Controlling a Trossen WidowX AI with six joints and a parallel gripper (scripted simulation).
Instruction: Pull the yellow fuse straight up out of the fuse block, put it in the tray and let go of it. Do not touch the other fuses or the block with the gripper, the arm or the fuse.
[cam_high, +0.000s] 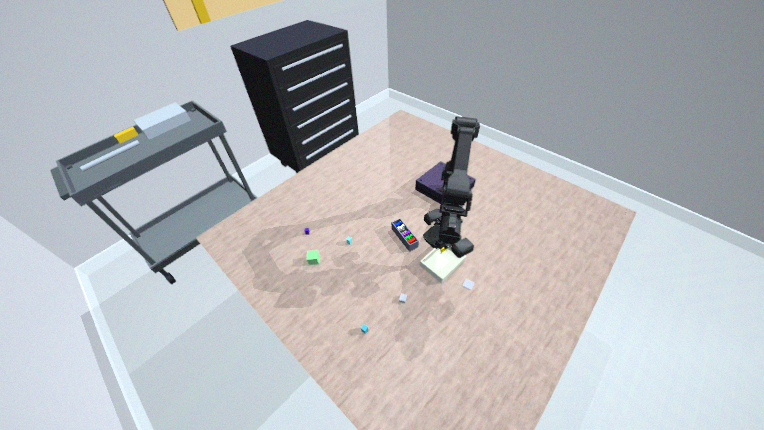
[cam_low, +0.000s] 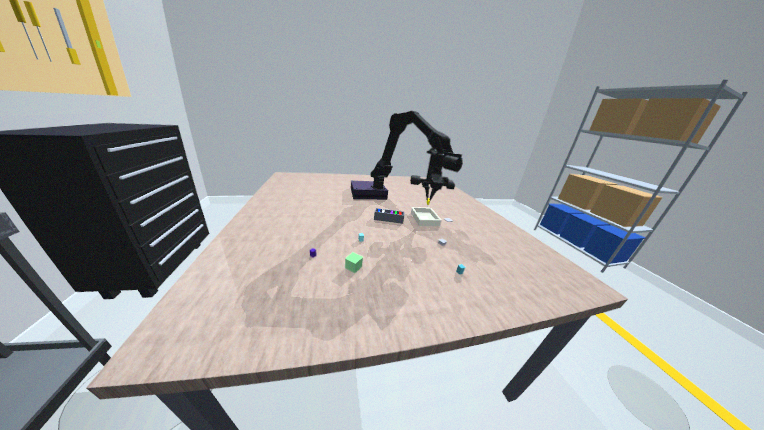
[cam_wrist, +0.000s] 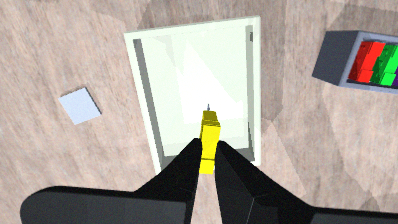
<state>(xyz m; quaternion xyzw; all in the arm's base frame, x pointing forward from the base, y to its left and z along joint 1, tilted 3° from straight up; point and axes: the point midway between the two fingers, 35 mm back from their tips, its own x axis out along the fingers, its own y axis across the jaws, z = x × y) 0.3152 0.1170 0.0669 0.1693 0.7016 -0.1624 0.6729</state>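
Right now the cream tray is 90 mm below my gripper tip. The rest, counted from my gripper tip: yellow fuse: 10 mm below.
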